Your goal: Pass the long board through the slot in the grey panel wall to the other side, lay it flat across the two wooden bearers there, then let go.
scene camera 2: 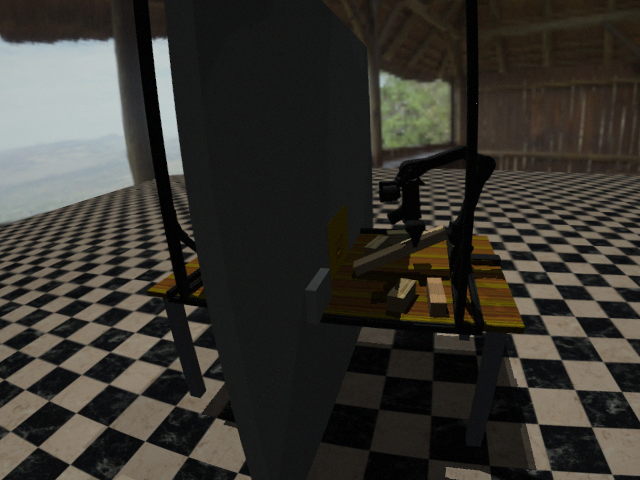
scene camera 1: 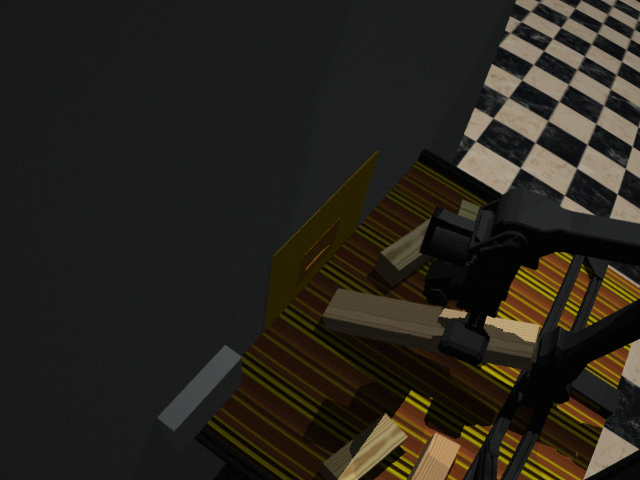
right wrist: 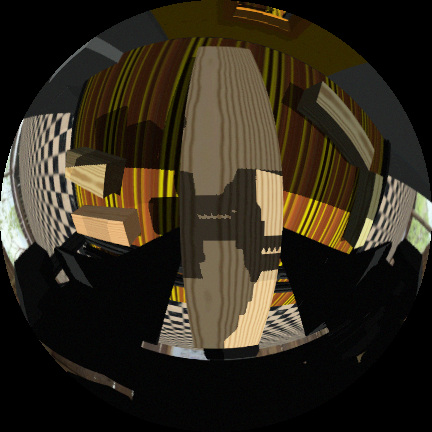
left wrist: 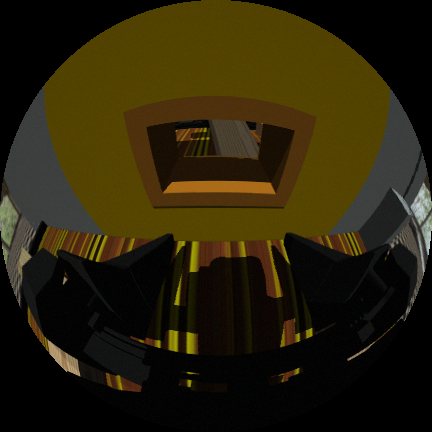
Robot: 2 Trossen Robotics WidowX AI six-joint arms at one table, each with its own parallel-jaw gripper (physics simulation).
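Frame: origin at the left arm's base, x up, y left, z back, level; centimetres.
Seen in the pictures: left gripper, fingertip midpoint: (left wrist: 230, 239); right gripper, fingertip midpoint: (scene camera 2: 413, 243) (right wrist: 230, 232); right arm's base, link origin: (scene camera 1: 535, 392) (left wrist: 205, 120).
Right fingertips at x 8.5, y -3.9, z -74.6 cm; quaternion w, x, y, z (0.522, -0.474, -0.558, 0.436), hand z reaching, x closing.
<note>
Offsets run from my right fingertips to a thing's top centre. "spot": to the spot under its first point.
The long board (scene camera 1: 379, 312) (scene camera 2: 385, 257) (left wrist: 232, 137) (right wrist: 225, 110) is off the table, held by my right gripper (scene camera 1: 466, 328) (scene camera 2: 415, 235) (right wrist: 230, 232), which is shut on it. It slopes down towards the grey panel wall (scene camera 1: 155, 155) (scene camera 2: 268, 155) (left wrist: 30, 145); its near-wall end is apart from the wall. The orange-framed slot {spot: dx +1.2, dy +0.4, dz +31.6 cm} (left wrist: 220, 102) sits in a yellow panel (scene camera 1: 286, 284) (scene camera 2: 336, 227) (left wrist: 215, 50). Through it, the left wrist view shows the board beyond. My left gripper (left wrist: 230, 239) is open and empty on the other side, facing the slot.
Wooden blocks {dx -5.4, dy +15.7, dz +14.9 cm} (scene camera 1: 405, 248) {dx -5.7, dy -21.9, dz +2.1 cm} (scene camera 1: 369, 446) {spot: dx -6.0, dy -16.9, dz -7.1 cm} (scene camera 1: 436, 457) stand on the right arm's side. A grey block (scene camera 1: 201, 387) (scene camera 2: 317, 294) (left wrist: 387, 215) juts from the wall. Pale wooden pieces (left wrist: 62, 356) (left wrist: 372, 348) show partly behind the left fingers; I cannot tell if they are the bearers.
</note>
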